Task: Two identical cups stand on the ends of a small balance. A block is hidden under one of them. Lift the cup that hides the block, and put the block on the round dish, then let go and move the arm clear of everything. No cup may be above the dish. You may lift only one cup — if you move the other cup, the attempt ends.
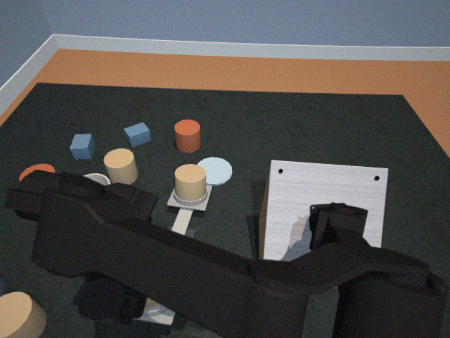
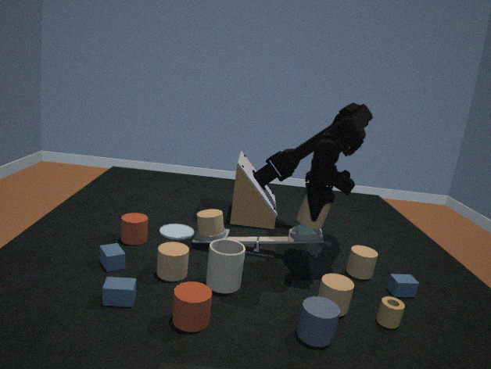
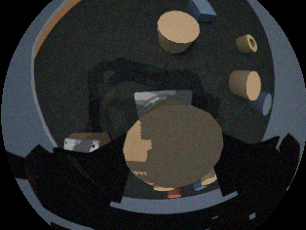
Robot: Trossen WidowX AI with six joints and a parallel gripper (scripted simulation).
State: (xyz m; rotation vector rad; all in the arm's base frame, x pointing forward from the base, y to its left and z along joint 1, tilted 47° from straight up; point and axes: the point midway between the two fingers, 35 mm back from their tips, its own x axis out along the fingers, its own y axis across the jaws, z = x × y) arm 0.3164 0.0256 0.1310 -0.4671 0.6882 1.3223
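Right now the mint block is 1 cm behind my gripper tip, 1 cm to the right of it and 4 cm below it. Also, from my gripper tip: blue-grey cylinder 32 cm ahead, 3 cm to the right, 9 cm below; small yellow ring 27 cm ahead, 13 cm to the left, 11 cm below; white hollow cylinder 15 cm ahead, 23 cm to the right, 9 cm below.
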